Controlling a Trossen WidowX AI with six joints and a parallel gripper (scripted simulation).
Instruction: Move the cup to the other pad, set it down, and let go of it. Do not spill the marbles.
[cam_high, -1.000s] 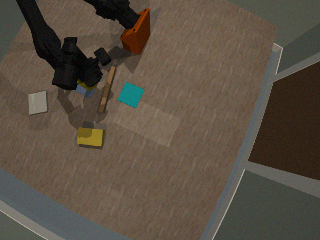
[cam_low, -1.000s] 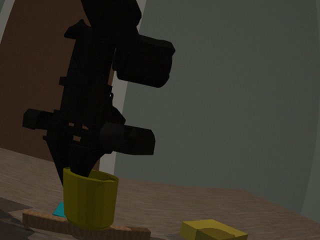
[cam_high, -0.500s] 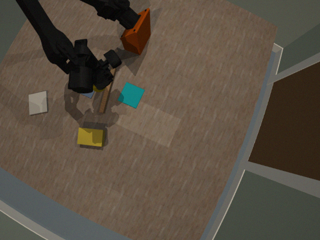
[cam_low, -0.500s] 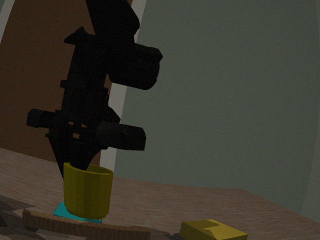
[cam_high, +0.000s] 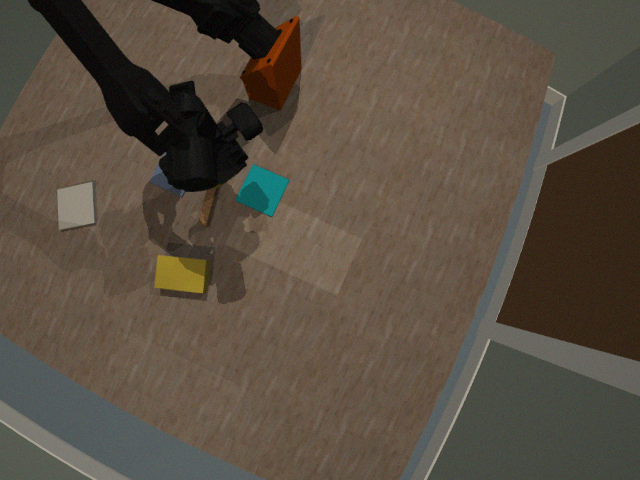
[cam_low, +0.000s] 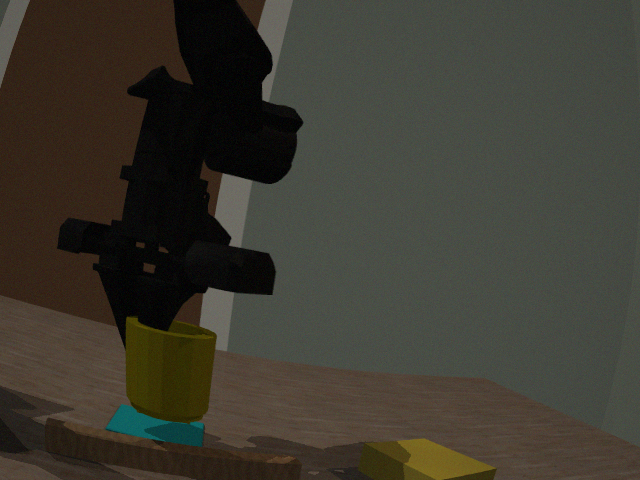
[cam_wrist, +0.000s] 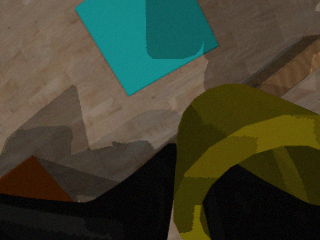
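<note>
My gripper tip is now 90 mm above the teal pad and 80 mm to the right of it. Also, from my gripper tip: yellow cup (20 mm ahead, 10 mm to the right); then blue pad (120 mm to the right, 90 mm below, 60 mm ahead); then wooden bar (80 mm below, 30 mm ahead, 20 mm to the right).
</note>
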